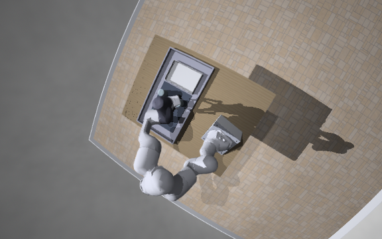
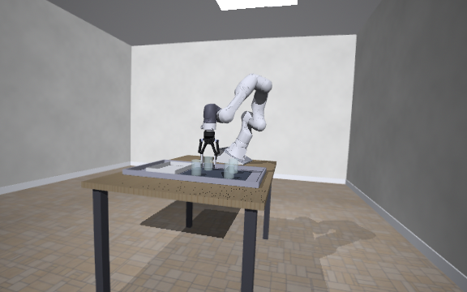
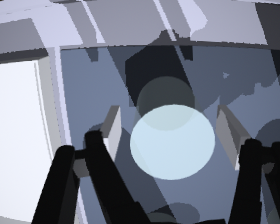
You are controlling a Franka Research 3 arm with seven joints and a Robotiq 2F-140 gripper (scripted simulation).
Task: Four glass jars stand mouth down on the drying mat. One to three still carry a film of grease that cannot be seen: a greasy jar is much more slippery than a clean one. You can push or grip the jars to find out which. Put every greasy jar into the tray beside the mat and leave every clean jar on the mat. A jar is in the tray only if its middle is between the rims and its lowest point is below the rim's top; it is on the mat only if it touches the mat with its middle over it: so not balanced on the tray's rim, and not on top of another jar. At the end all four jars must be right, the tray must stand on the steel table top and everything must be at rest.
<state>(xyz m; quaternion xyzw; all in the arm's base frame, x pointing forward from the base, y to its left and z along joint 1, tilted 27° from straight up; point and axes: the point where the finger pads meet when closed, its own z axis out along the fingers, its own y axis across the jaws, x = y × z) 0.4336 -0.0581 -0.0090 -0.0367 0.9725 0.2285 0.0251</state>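
Now: the dark drying mat 8 cm ahead of my hand, 10 cm to the left of it and 7 cm below it. Round my hand: white tray 11 cm ahead, 22 cm to the right, 6 cm below.
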